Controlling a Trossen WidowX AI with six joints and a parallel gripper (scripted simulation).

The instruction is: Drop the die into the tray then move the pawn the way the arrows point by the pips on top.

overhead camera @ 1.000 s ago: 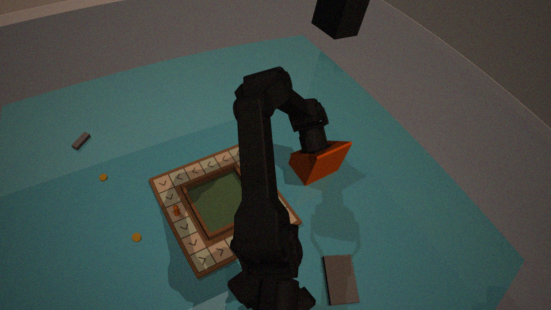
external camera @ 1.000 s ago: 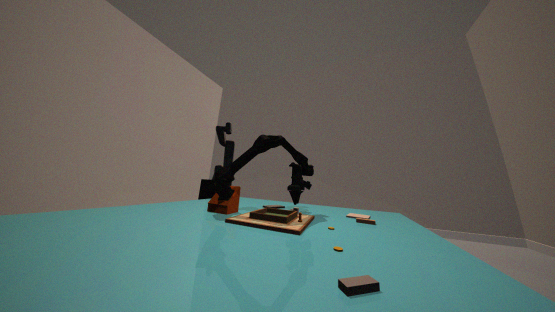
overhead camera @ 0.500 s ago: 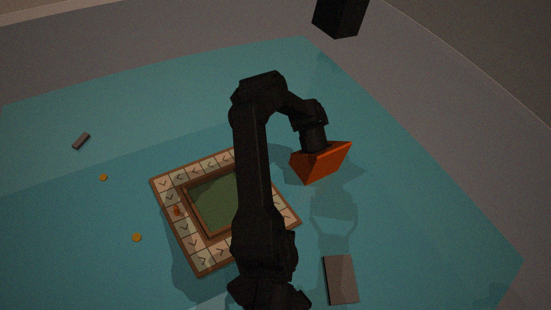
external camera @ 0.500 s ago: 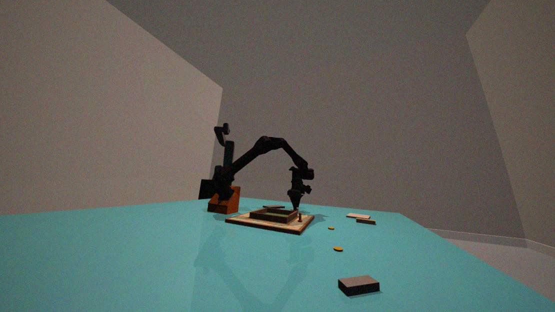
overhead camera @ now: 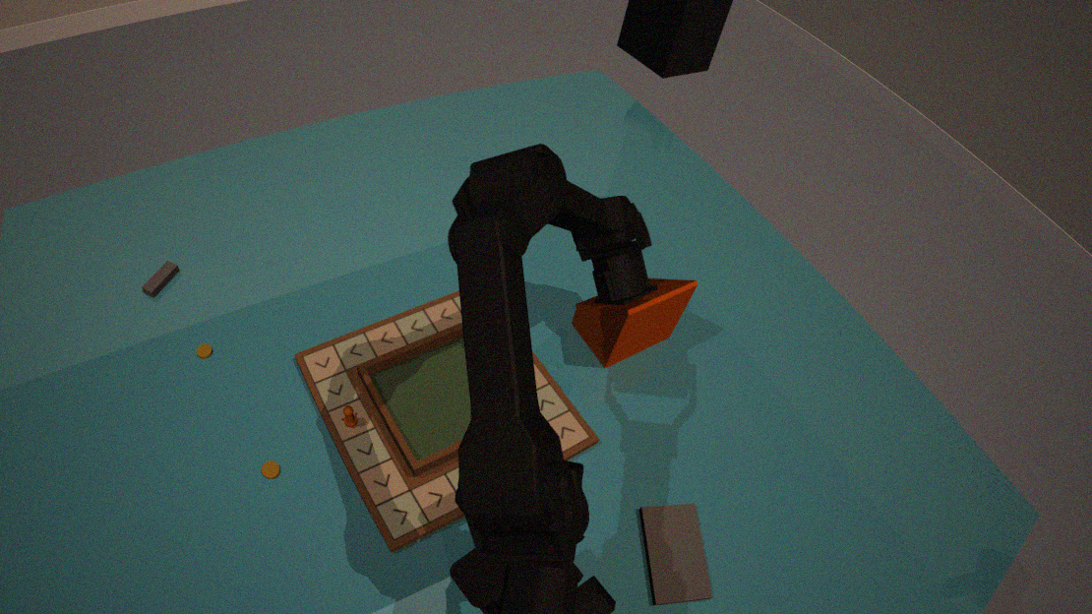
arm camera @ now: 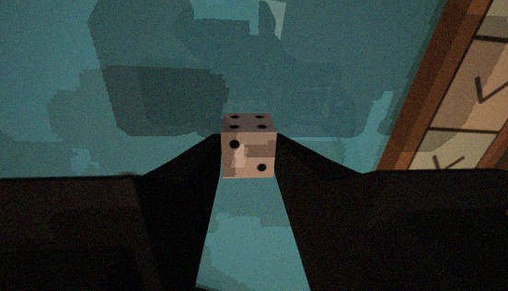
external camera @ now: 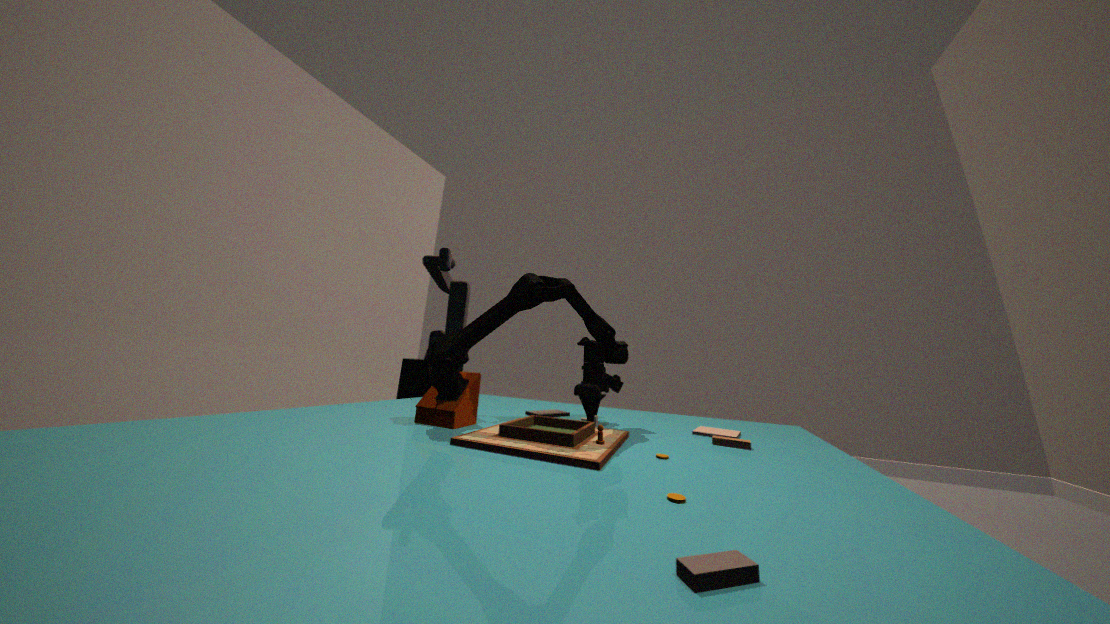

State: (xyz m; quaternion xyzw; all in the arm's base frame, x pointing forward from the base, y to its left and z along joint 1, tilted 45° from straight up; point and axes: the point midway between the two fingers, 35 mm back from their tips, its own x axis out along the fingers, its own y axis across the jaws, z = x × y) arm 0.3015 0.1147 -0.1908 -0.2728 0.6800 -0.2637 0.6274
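Right now the orange pawn is 8 cm ahead of my gripper tip, 25 cm to the right of it and 2 cm above it. Round my gripper tip: grey slab (16 cm behind, 8 cm to the left); white disc (4 cm behind, 7 cm to the left, 1 cm below); white die (right at my gripper tip).
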